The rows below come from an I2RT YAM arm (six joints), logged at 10 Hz.
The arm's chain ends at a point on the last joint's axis. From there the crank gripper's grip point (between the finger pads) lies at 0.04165 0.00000 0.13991 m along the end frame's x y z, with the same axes.
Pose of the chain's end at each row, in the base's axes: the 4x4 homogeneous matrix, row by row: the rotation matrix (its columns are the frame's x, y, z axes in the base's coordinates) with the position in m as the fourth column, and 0 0 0 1 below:
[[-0.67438 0.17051 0.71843 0.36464], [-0.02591 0.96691 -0.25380 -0.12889], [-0.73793 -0.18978 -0.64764 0.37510], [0 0 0 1]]
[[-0.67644 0.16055 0.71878 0.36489], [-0.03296 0.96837 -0.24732 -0.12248], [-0.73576 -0.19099 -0.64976 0.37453], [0 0 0 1]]
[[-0.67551 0.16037 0.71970 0.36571], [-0.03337 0.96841 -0.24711 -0.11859], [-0.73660 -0.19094 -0.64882 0.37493], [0 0 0 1]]
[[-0.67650 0.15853 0.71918 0.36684], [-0.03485 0.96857 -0.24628 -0.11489], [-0.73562 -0.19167 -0.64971 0.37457], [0 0 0 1]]
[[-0.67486 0.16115 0.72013 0.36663], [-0.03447 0.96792 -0.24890 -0.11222], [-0.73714 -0.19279 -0.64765 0.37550], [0 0 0 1]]
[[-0.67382 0.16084 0.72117 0.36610], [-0.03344 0.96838 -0.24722 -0.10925], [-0.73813 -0.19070 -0.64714 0.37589], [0 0 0 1]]
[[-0.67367 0.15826 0.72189 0.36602], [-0.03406 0.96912 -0.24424 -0.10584], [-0.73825 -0.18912 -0.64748 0.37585], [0 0 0 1]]
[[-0.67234 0.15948 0.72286 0.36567], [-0.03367 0.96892 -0.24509 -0.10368], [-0.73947 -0.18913 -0.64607 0.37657], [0 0 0 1]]
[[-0.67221 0.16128 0.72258 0.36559], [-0.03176 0.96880 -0.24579 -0.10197], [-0.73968 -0.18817 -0.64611 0.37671], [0 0 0 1]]
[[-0.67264 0.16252 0.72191 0.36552], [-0.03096 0.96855 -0.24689 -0.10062], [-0.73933 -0.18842 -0.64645 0.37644], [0 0 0 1]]
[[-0.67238 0.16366 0.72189 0.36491], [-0.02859 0.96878 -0.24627 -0.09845], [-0.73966 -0.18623 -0.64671 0.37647], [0 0 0 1]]
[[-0.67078 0.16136 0.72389 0.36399], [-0.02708 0.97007 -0.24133 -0.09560], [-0.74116 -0.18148 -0.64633 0.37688], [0 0 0 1]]
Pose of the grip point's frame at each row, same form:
[[-0.67438 0.17051 0.71843 0.43707], [-0.02591 0.96691 -0.25380 -0.16548], [-0.73793 -0.18978 -0.64764 0.25375], [0 0 0 1]]
[[-0.67644 0.16055 0.71878 0.43728], [-0.03296 0.96837 -0.24732 -0.15846], [-0.73576 -0.19099 -0.64976 0.25298], [0 0 0 1]]
[[-0.67551 0.16037 0.71970 0.43827], [-0.03337 0.96841 -0.24711 -0.15455], [-0.73660 -0.19094 -0.64882 0.25347], [0 0 0 1]]
[[-0.67650 0.15853 0.71918 0.43928], [-0.03485 0.96857 -0.24628 -0.15080], [-0.73562 -0.19167 -0.64971 0.25303], [0 0 0 1]]
[[-0.67486 0.16115 0.72013 0.43928], [-0.03447 0.96792 -0.24890 -0.14848], [-0.73714 -0.19279 -0.64765 0.25419], [0 0 0 1]]
[[-0.67382 0.16084 0.72117 0.43893], [-0.03344 0.96838 -0.24722 -0.14523], [-0.73813 -0.19070 -0.64714 0.25461], [0 0 0 1]]
[[-0.67367 0.15826 0.72189 0.43896], [-0.03406 0.96912 -0.24424 -0.14143], [-0.73825 -0.18912 -0.64748 0.25451], [0 0 0 1]]
[[-0.67234 0.15948 0.72286 0.43880], [-0.03367 0.96892 -0.24509 -0.13937], [-0.73947 -0.18913 -0.64607 0.25538], [0 0 0 1]]
[[-0.67221 0.16128 0.72258 0.43869], [-0.03176 0.96880 -0.24579 -0.13768], [-0.73968 -0.18817 -0.64611 0.25551], [0 0 0 1]]
[[-0.67264 0.16252 0.72191 0.43851], [-0.03096 0.96855 -0.24689 -0.13645], [-0.73933 -0.18842 -0.64645 0.25520], [0 0 0 1]]
[[-0.67238 0.16366 0.72189 0.43791], [-0.02859 0.96878 -0.24627 -0.13410], [-0.73966 -0.18623 -0.64671 0.25518], [0 0 0 1]]
[[-0.67078 0.16136 0.72389 0.43733], [-0.02708 0.97007 -0.24133 -0.13049], [-0.74116 -0.18148 -0.64633 0.25558], [0 0 0 1]]

